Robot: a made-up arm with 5 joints. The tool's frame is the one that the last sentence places.
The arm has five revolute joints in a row. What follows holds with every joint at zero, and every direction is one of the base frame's. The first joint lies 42 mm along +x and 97 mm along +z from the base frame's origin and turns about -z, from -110 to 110 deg. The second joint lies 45.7 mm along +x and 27.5 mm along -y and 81.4 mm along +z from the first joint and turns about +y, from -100 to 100 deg. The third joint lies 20.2 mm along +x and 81.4 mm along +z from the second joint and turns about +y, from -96.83 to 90.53 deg. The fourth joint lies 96.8 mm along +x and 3.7 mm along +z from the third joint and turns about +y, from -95 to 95 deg. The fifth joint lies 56.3 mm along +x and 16.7 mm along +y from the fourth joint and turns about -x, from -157.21 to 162.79 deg. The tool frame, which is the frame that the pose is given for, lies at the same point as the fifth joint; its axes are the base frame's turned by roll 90, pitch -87.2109 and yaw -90 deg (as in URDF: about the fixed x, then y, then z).
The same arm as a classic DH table. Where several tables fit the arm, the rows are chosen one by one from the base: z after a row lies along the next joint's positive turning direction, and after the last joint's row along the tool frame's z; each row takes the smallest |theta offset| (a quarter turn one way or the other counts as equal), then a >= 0, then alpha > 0; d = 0 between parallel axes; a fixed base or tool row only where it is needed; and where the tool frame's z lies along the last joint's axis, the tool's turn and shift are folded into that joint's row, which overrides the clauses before.
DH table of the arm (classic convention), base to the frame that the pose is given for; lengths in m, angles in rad. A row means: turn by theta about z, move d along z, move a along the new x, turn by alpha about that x. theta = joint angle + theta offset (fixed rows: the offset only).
base (fixed): d 0; theta0 0; a 0.042; alpha 3.1416
joint 1: d -0.1784; theta0 0; a 0.0457; alpha 1.5708
joint 2: d 0; theta0 -1.3276; a 0.0839; alpha 0
joint 3: d 0; theta0 1.2893; a 0.0969; alpha 0
joint 4: d -0.0108; theta0 -1.5326; a 0; alpha 1.5708
joint 5: d -0.0563; theta0 -0.0487; a 0; alpha 0
Joint limits (rad, base to tool): -1.9199..1.9199 -1.7453..1.7453 -1.69..1.58 -1.6581..1.6581 -2.7438..2.8412

